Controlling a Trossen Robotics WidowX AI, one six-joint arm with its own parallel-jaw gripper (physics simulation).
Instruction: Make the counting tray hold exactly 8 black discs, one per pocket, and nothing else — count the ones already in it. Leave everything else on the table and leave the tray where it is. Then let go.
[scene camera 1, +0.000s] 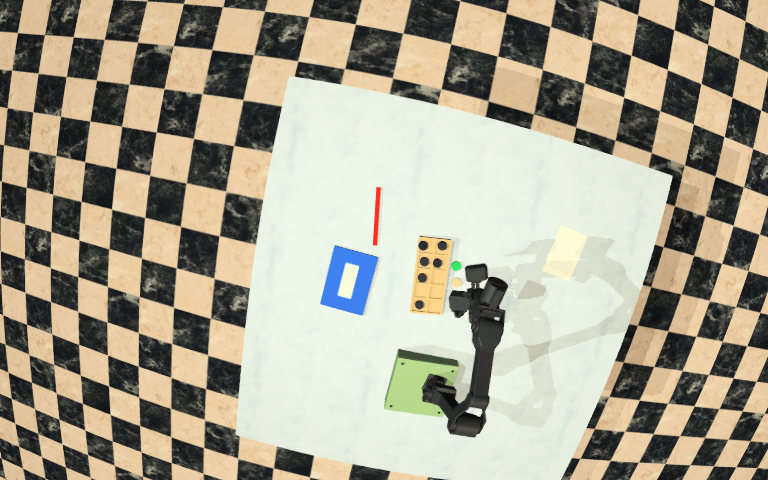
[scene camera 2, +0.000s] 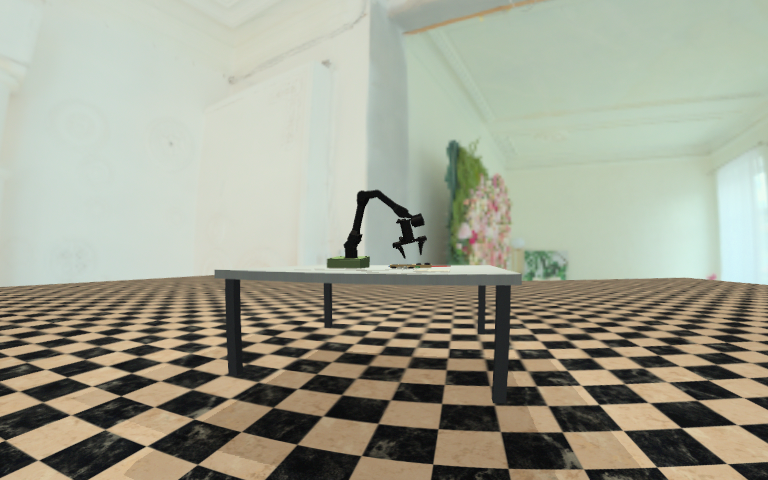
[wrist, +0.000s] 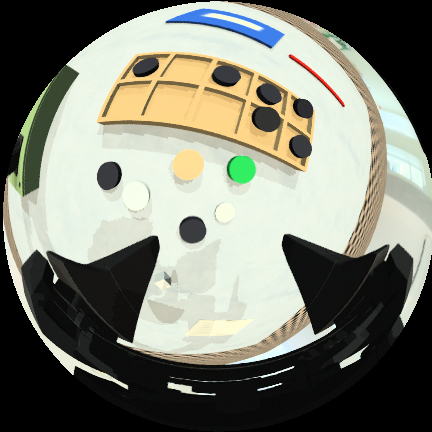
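The tan counting tray has two rows of pockets. In the wrist view its far row holds black discs in every pocket except the second from left. Its near row has discs in the two right-end pockets and three bare pockets at left; one near-row disc sits close against the middle divider. Two loose black discs lie on the table, one disc at left and one disc nearer the fingers. My gripper is open and empty, above the table beside the tray. Scene camera 1 hides its fingertips.
Between tray and gripper lie a tan disc, a green disc, a large white disc and a small white disc. A small grey cube, blue card, red stick and cream paper lie around.
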